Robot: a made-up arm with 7 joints.
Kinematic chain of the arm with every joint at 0, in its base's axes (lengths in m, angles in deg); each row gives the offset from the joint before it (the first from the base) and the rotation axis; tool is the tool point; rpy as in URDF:
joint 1: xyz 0 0 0.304 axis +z
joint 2: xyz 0 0 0 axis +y
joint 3: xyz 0 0 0.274 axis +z
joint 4: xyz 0.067 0 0 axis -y
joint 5: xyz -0.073 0 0.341 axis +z
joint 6: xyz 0 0 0 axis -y
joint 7: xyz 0.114 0 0 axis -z
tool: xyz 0 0 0 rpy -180 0 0
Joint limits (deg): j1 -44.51..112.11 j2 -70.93..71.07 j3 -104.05..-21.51 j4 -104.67..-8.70 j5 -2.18..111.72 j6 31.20..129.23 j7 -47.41..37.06
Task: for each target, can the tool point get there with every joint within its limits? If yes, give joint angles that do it. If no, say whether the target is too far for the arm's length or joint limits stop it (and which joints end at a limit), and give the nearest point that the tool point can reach.
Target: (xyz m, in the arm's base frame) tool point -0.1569 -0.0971 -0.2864
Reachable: no: joint limits stop it (at a limit: joint 1, joint 2, joint 3, joint 4) | nearest point 0.0876 -0.3080 -0.0459 | short by 0.403 m
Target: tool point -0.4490 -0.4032 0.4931
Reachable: yes | joints -17.59 -54.75 -90.56 -92.57 27.89 108.74 -12.77
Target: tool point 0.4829 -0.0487 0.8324
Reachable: yes | joints 23.41 19.88 -58.41 -44.86 98.46 56.35 -31.50
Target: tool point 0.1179 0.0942 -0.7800
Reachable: no: too far | nearest point 0.2860 0.2285 -0.0866 | short by 0.726 m
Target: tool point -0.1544 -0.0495 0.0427
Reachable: no: joint limits stop it (at a limit: joint 1, joint 2, joint 4, joint 6) | nearest point 0.0175 -0.3574 -0.0037 | short by 0.356 m
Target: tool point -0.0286 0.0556 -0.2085
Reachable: no: joint limits stop it (at a limit: joint 1, joint 2, joint 3, joint 4, joint 6) | nearest point 0.0015 0.3180 -0.0571 | short by 0.304 m
